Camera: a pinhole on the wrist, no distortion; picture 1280 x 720 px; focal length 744.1 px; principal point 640.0 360.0 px. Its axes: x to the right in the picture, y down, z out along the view. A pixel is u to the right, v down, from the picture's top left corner.
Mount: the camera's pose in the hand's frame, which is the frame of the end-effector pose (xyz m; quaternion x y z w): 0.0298 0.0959 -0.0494 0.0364 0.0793 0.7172 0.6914
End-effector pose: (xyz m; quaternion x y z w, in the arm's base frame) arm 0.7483 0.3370 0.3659 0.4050 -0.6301 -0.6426 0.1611
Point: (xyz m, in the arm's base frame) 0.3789 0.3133 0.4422
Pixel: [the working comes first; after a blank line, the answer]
In the camera's frame: 0.0667 -0.1444 0.3237

793.2 28.1
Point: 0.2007 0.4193 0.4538
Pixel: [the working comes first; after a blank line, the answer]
In the camera's frame: 0.1025 -0.1435 0.5283

784.3 157.9
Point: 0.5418 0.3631 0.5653
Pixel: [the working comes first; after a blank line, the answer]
In the camera's frame: 0.1381 0.0109 0.2014

1150.4 400.1
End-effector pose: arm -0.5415 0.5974 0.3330 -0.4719 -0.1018 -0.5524 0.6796
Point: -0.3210 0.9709 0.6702
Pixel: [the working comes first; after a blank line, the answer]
In the camera's frame: -0.1434 0.0720 0.5843

457.3 451.7
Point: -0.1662 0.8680 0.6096
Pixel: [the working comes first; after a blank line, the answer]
In the camera's frame: 0.0244 -0.0249 0.5588

672.5 326.8
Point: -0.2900 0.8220 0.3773
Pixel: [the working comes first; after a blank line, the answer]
In the camera's frame: 0.0638 0.1071 0.3298

783.9 601.6
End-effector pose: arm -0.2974 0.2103 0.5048 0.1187 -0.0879 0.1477 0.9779
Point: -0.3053 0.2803 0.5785
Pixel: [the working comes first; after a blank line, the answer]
In the camera's frame: -0.0190 0.0205 0.1000

498.4 512.4
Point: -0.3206 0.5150 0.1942
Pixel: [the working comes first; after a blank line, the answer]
In the camera's frame: 0.1497 -0.0233 -0.3155

behind the camera
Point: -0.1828 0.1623 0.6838
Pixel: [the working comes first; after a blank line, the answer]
In the camera's frame: -0.1554 -0.0608 0.2217

118.5 156.1
